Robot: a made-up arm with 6 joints.
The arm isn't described. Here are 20 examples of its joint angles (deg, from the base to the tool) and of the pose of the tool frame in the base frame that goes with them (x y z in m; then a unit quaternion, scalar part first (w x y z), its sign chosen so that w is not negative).
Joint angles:
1: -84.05 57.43 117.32 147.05 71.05 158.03
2: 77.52 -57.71 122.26 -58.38 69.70 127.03
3: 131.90 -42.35 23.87 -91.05 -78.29 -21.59
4: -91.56 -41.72 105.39 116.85 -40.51 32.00
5: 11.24 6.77 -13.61 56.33 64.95 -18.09
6: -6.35 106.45 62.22 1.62 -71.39 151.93
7: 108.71 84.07 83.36 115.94 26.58 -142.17
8: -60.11 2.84 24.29 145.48 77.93 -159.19
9: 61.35 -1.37 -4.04 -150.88 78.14 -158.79
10: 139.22 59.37 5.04 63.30 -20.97 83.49
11: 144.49 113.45 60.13 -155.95 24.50 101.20
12: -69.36 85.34 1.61 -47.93 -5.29 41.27
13: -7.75 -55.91 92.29 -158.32 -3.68 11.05
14: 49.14 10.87 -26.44 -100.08 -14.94 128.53
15: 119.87 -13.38 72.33 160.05 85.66 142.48
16: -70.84 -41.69 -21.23 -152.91 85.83 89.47
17: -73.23 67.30 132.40 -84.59 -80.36 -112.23
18: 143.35 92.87 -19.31 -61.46 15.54 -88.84
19: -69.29 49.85 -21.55 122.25 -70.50 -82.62
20: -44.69 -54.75 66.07 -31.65 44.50 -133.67
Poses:
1: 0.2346 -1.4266 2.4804 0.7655 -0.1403 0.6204 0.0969
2: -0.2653 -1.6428 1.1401 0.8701 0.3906 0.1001 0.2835
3: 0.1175 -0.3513 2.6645 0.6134 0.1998 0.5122 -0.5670
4: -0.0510 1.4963 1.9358 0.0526 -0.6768 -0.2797 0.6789
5: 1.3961 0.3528 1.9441 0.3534 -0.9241 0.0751 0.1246
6: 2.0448 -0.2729 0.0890 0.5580 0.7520 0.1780 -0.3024
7: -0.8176 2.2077 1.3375 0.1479 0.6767 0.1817 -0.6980
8: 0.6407 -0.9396 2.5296 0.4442 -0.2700 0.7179 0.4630
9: 0.5915 1.0424 2.0962 0.3701 0.7721 -0.4779 -0.1963
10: -1.4651 1.3519 0.7778 0.2268 0.3804 0.6082 0.6588
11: -1.7128 1.1759 -0.1824 0.3609 0.7463 -0.2729 -0.4882
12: 0.6035 -1.5548 -0.0147 0.3674 0.2188 0.7485 0.5068
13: -1.6868 0.2535 1.7734 0.1473 -0.5676 -0.6843 0.4335
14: 0.8834 1.1339 1.5233 0.0128 0.8921 -0.2239 -0.3923
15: -0.0150 -0.1570 2.9243 0.1491 0.5664 0.2408 -0.7739
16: 0.1059 -0.4087 2.2020 0.6933 0.5326 0.4763 -0.0942
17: 0.5141 -1.2904 2.3124 0.7129 0.2033 -0.0418 0.6698
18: -0.9282 0.7024 -0.2181 0.1115 -0.3461 0.7363 0.5706
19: 0.5148 -1.6471 0.8001 0.1472 -0.1200 -0.9818 -0.0057
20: -1.0726 0.9596 2.2268 0.1102 -0.6747 -0.6141 0.3943
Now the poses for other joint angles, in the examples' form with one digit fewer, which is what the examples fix.
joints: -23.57 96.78 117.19 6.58 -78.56 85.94
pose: 1.913 -0.889 1.298 0.323 0.649 -0.640 -0.252
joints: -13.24 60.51 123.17 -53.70 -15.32 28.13
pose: 1.389 -0.288 2.498 0.722 -0.658 0.213 0.037
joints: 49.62 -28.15 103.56 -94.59 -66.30 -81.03
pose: -0.832 -0.779 2.374 0.208 0.447 0.400 -0.773
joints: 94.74 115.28 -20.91 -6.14 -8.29 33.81
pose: -0.051 0.596 -0.426 0.845 0.455 -0.240 -0.146
